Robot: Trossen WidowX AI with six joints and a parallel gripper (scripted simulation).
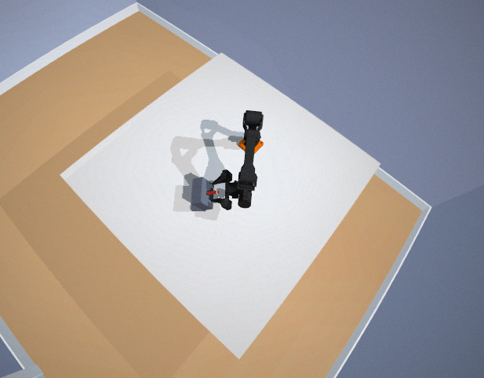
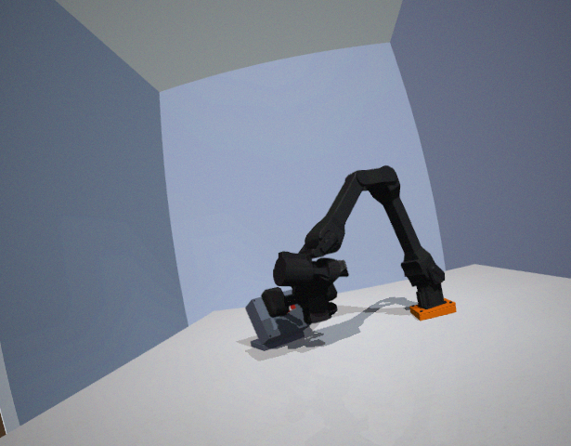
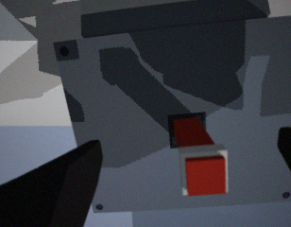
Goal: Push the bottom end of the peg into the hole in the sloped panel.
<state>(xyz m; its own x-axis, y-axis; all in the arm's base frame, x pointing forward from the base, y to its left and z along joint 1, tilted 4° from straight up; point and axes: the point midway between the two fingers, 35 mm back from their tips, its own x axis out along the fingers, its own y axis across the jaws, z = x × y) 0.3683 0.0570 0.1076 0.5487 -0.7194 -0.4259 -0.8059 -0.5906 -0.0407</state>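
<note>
My gripper tip is now 10 mm to the right of the red square peg and 10 mm past it. Also, from my gripper tip: grey sloped panel (30 mm to the right, 30 mm ahead, 20 mm below).
</note>
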